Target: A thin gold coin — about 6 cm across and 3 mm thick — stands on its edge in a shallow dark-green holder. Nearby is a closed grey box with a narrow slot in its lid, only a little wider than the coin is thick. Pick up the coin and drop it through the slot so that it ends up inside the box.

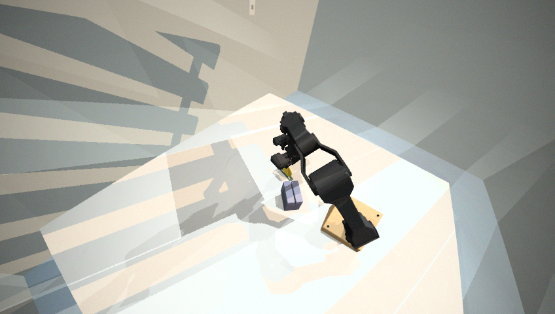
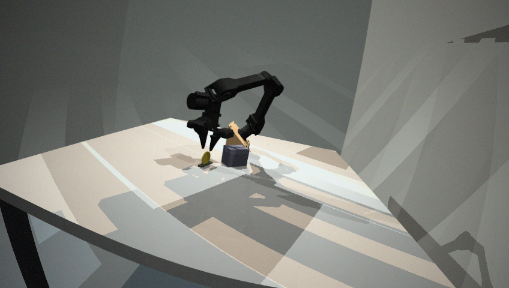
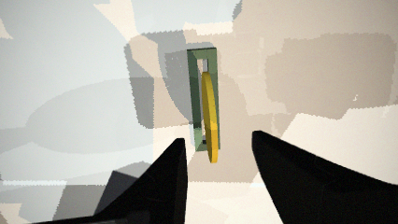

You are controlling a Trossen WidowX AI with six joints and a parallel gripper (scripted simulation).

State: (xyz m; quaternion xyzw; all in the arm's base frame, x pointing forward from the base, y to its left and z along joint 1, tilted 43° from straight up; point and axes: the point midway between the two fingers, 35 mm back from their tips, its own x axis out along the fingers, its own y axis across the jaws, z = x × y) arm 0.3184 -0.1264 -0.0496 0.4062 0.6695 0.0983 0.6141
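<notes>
My gripper tip is now 30 mm above the gold coin.
</notes>
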